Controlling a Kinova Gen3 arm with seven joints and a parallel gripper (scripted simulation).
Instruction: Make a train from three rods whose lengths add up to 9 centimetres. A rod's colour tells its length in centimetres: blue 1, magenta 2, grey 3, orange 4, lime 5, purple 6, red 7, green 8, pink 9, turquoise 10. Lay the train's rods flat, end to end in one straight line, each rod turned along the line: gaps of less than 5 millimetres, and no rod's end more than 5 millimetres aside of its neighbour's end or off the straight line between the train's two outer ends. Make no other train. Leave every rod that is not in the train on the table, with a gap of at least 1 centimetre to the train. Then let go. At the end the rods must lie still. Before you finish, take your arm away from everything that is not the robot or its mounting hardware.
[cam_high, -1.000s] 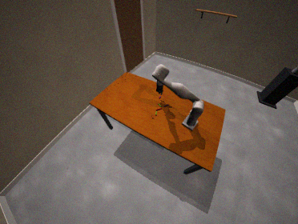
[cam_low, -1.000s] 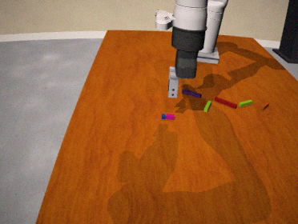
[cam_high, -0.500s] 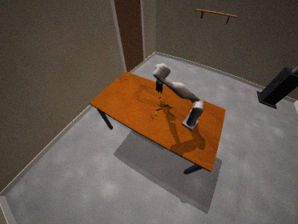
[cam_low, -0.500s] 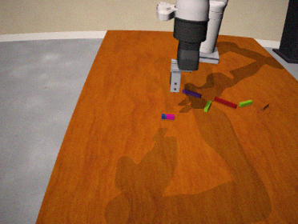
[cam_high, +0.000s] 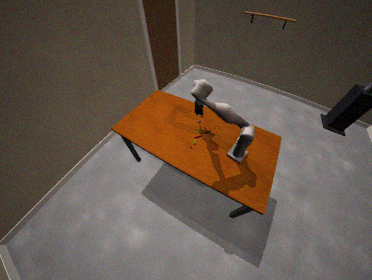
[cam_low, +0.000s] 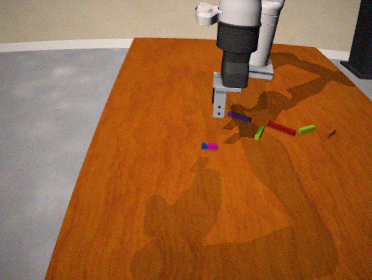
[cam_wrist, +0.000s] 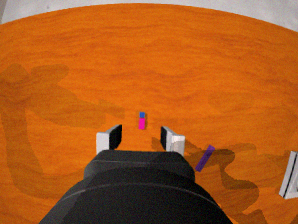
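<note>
Right now my hand is 120 mm past the purple rod, 80 mm to the right of it and 100 mm above it. From my hand the other things lie so: blue rod (20 mm to the right, 100 mm below); then red rod (70 mm behind, 170 mm to the left, 100 mm below); then magenta rod (100 mm below).
</note>
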